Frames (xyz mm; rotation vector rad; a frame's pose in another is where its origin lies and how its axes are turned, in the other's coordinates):
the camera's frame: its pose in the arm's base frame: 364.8 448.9 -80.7 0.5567 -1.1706 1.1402
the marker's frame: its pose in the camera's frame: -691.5 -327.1 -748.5 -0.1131 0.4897 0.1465
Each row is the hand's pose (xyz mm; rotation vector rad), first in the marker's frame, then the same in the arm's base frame.
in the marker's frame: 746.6 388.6 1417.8 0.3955 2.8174 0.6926
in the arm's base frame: -10.8 703.5 390.4 -1.3908 1.9102 0.8540
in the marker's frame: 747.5 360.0 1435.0 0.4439 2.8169 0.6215
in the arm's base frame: 4.8 685.3 413.7 -1.3263 1.9216 0.8261
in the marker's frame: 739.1 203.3 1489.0 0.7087 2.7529 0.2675
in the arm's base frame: 110.0 594.9 504.8 -0.9749 1.9532 0.7112
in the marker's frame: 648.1 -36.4 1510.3 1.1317 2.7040 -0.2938
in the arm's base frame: 297.2 425.3 553.7 -0.4724 2.0842 0.4130
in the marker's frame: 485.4 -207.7 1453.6 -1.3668 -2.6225 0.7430
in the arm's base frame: 461.4 262.7 478.8 -0.1613 2.2770 0.0125
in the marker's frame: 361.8 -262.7 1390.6 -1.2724 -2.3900 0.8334
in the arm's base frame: 532.3 176.3 379.9 -0.1007 2.4023 -0.2393
